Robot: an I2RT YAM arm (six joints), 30 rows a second.
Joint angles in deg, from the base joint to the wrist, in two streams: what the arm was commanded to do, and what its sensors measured. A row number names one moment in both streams.
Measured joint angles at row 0:
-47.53 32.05 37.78 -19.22 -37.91 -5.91
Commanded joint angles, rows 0 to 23:
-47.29 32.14 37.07 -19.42 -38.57 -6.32
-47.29 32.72 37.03 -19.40 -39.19 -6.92
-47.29 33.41 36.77 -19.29 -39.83 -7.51
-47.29 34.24 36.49 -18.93 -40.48 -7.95
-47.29 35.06 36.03 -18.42 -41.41 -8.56
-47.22 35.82 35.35 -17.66 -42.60 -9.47
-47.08 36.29 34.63 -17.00 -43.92 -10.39
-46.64 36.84 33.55 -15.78 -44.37 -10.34
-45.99 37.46 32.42 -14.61 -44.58 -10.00
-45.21 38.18 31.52 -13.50 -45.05 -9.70
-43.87 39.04 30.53 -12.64 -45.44 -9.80
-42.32 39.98 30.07 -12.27 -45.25 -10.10
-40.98 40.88 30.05 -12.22 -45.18 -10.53
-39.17 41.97 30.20 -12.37 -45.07 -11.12
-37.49 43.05 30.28 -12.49 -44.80 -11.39
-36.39 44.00 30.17 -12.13 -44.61 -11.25
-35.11 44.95 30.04 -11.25 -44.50 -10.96
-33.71 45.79 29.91 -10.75 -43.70 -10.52
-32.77 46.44 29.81 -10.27 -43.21 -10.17
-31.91 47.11 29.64 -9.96 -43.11 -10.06
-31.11 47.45 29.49 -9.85 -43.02 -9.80
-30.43 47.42 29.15 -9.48 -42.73 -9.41
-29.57 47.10 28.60 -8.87 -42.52 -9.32
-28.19 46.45 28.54 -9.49 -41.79 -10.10
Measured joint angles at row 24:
-30.33 47.33 29.61 -11.35 -42.81 -9.26
